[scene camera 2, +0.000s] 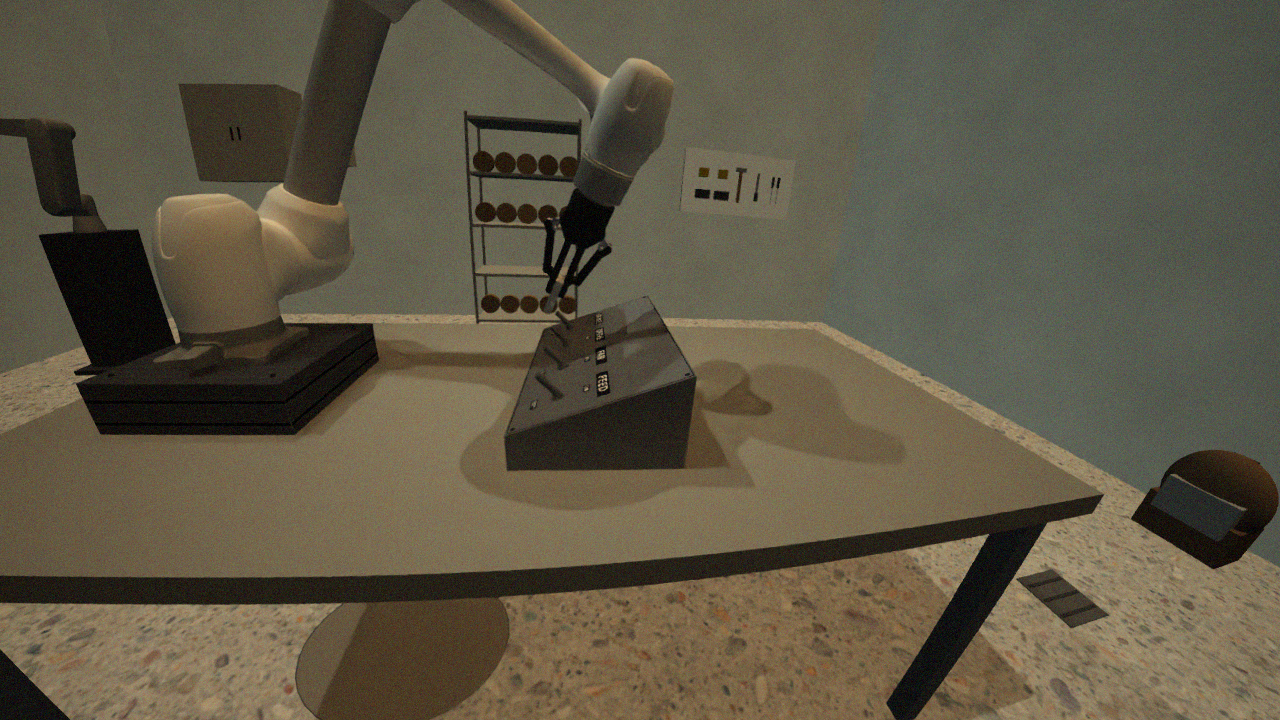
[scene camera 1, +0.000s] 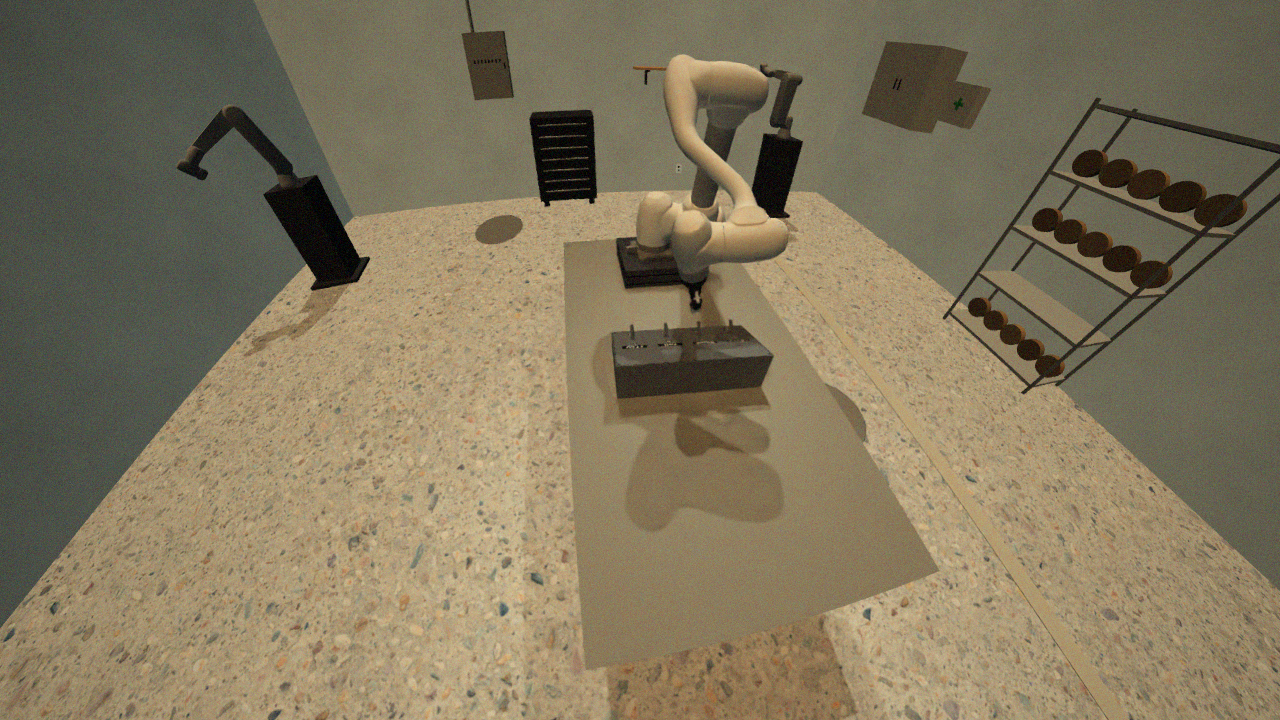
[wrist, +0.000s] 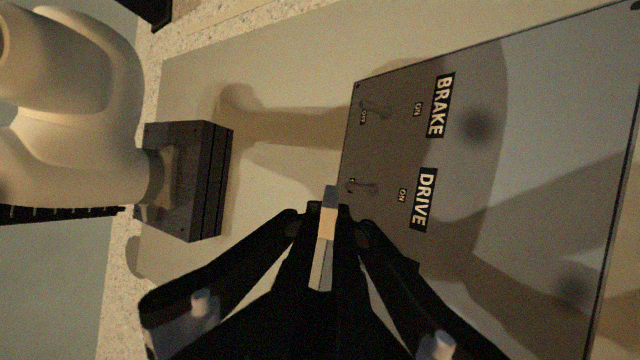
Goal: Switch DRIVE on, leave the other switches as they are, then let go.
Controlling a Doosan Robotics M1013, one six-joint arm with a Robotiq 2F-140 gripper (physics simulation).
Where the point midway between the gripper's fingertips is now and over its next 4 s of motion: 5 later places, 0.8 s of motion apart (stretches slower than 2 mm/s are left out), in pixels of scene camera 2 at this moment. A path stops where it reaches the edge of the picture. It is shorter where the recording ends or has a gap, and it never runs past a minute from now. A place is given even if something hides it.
My gripper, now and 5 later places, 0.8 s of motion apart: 548, 308; 548, 324; 567, 336; 578, 313; 551, 329; 551, 266
